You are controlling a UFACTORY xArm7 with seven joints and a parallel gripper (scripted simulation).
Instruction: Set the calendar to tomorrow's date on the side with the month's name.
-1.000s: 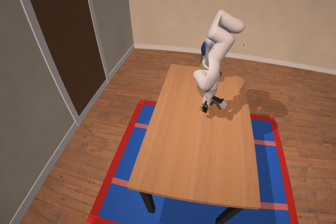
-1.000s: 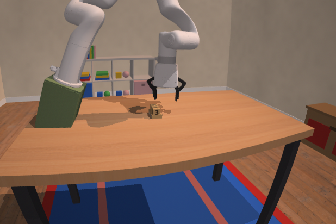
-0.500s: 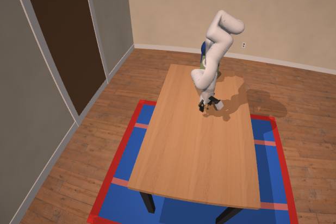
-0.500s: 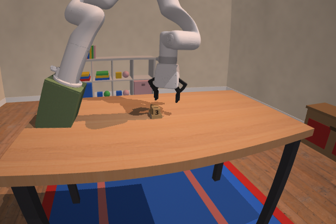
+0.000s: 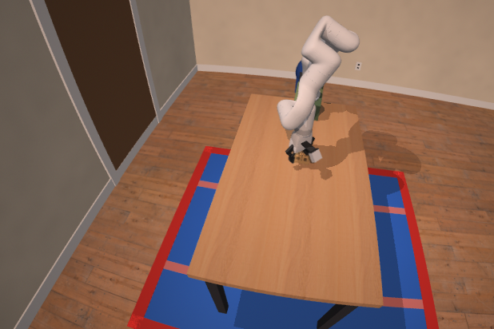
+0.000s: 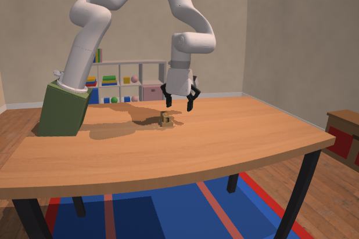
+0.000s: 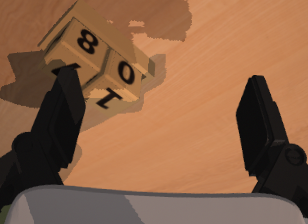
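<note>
My gripper is now 5 cm past the wooden digit cube, 5 cm above it and 1 cm to the left of it. Also, from my hand: low tray: 7 cm below, 5 cm behind, 1 cm to the left; then wooden cube: 5 cm below, 5 cm behind, 3 cm to the left.
</note>
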